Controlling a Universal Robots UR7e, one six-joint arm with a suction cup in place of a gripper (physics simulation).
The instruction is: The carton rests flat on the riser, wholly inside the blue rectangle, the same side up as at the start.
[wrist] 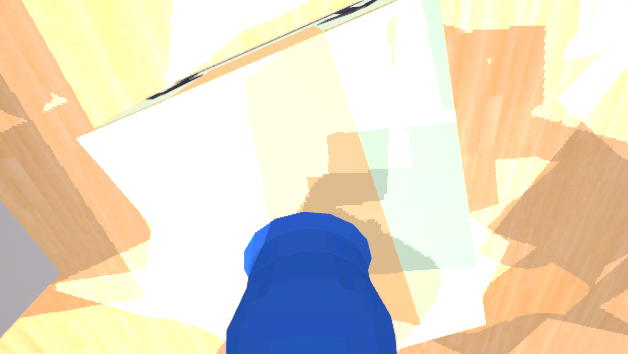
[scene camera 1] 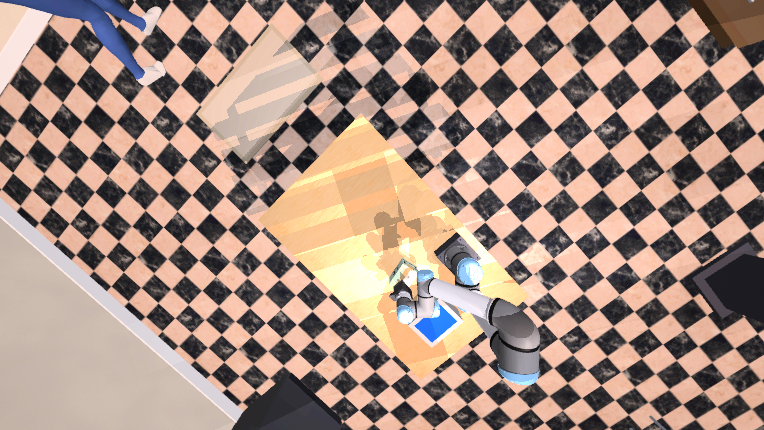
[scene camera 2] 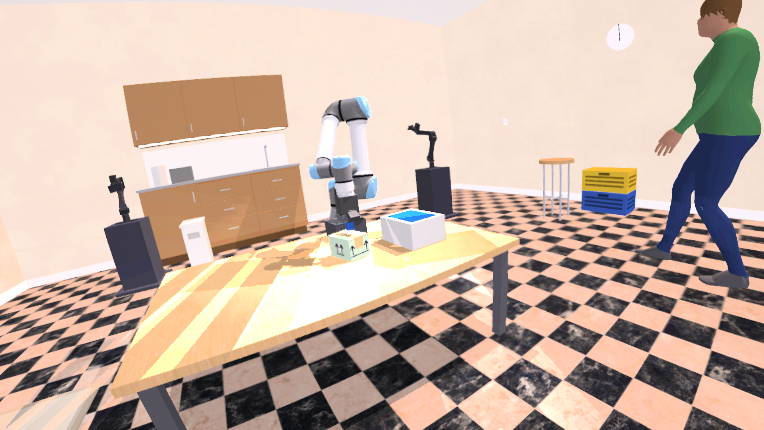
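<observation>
The carton is a small pale green box with black arrow marks on its side. It stands on the wooden table, to the left of the riser and apart from it. The riser is a white block with the blue rectangle on top, and nothing lies on it. My suction cup hangs just over the carton's top face, which is brightly lit in the wrist view. The cup holds nothing.
The arm's base stands on the table behind the carton. A person walks on the floor at the right. Two dark pedestals, a stool, stacked crates and kitchen cabinets stand around the room.
</observation>
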